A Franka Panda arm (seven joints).
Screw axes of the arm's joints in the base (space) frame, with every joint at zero. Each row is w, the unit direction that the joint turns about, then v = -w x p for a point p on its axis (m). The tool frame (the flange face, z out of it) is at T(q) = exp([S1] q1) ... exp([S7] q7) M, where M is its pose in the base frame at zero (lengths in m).
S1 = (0, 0, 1, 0, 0, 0)
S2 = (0, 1, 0, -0.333, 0, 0)
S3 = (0, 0, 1, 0, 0, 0)
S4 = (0, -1, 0, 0.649, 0, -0.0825)
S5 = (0, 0, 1, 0, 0, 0)
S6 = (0, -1, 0, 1.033, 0, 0)
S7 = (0, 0, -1, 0, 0.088, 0)
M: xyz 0.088 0 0.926 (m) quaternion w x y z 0 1 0 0
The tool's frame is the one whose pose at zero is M.
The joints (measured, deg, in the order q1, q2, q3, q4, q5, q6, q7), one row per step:
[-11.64 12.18 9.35 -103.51 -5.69 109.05 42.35]
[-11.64 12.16 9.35 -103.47 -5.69 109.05 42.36]
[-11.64 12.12 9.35 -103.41 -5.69 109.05 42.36]
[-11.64 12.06 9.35 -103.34 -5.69 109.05 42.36]
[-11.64 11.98 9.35 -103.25 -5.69 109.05 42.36]
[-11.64 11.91 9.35 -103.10 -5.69 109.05 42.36]
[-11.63 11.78 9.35 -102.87 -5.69 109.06 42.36]
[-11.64 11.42 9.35 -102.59 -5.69 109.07 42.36]
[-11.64 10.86 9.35 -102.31 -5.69 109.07 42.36]
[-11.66 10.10 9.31 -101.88 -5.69 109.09 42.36]
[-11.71 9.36 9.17 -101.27 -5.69 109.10 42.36]
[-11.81 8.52 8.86 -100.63 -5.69 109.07 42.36]
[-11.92 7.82 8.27 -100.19 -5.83 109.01 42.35]
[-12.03 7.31 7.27 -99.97 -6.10 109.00 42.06]
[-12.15 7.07 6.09 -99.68 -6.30 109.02 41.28]
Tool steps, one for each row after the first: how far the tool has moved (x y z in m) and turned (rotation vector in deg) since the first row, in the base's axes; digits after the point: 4 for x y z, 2 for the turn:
[0.0001 0.0000 0.0005 -0.01 -0.06 -0.01]
[0.0003 0.0000 0.0014 -0.02 -0.16 -0.01]
[0.0004 0.0000 0.0026 -0.03 -0.29 -0.02]
[0.0006 -0.0001 0.0042 -0.05 -0.46 -0.02]
[0.0011 -0.0001 0.0061 -0.07 -0.67 -0.02]
[0.0017 0.0000 0.0093 -0.11 -1.04 -0.02]
[0.0020 -0.0001 0.0154 -0.19 -1.68 -0.04]
[0.0020 0.0000 0.0235 -0.32 -2.51 -0.05]
[0.0019 -0.0005 0.0350 -0.50 -3.70 -0.12]
[0.0020 -0.0023 0.0477 -0.71 -5.04 -0.32]
[0.0014 -0.0063 0.0617 -0.97 -6.46 -0.74]
[0.0001 -0.0134 0.0726 -1.38 -7.50 -1.38]
[-0.0017 -0.0247 0.0796 -1.94 -8.14 -2.09]
[-0.0031 -0.0380 0.0845 -2.40 -8.56 -2.53]

